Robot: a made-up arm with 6 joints.
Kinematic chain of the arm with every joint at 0, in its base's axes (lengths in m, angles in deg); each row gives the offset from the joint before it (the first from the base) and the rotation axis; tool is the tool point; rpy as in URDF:
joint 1: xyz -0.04 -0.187 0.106 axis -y
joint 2: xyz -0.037 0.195 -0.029 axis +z
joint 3: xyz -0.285 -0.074 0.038 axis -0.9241 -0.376 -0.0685
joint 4: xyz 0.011 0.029 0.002 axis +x
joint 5: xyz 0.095 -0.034 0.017 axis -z
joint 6: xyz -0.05 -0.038 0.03 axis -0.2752 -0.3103 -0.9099
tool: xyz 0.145 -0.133 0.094 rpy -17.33 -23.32 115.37
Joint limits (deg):
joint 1: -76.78..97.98
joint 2: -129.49..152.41
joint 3: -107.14..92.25
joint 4: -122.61..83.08
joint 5: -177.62..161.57
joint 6: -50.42..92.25
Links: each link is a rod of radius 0.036 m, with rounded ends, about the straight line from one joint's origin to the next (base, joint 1, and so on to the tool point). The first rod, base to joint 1, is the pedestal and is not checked.
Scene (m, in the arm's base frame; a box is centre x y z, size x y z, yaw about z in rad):
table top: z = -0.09
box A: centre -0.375 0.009 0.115 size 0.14 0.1 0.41 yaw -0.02
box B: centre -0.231 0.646 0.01 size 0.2 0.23 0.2 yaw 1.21
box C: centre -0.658 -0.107 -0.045 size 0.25 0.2 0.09 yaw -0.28
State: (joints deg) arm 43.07 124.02 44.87 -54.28 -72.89 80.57
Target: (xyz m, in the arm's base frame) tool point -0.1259 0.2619 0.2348
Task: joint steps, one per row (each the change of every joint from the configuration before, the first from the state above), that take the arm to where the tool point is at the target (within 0.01 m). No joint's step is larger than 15 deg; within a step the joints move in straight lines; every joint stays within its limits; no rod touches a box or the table.
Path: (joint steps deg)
1: -8.61 -4.80 -4.45 13.35 -2.10 2.92
2: -8.60 -4.81 -4.45 13.35 -2.09 2.92
3: -8.61 -4.80 -4.45 13.35 -2.10 2.92
4: -8.60 -4.81 -4.45 13.35 -2.09 2.92
5: 14.91 9.52 -10.12 0.30 -0.79 -2.44
6: 14.92 9.52 -10.11 0.31 -0.79 -2.43
7: 14.91 9.53 -10.12 0.30 -0.79 -2.44
8: 14.92 9.52 -10.11 0.30 -0.78 -2.43
9: 14.92 9.52 -10.11 0.31 -0.79 -2.44

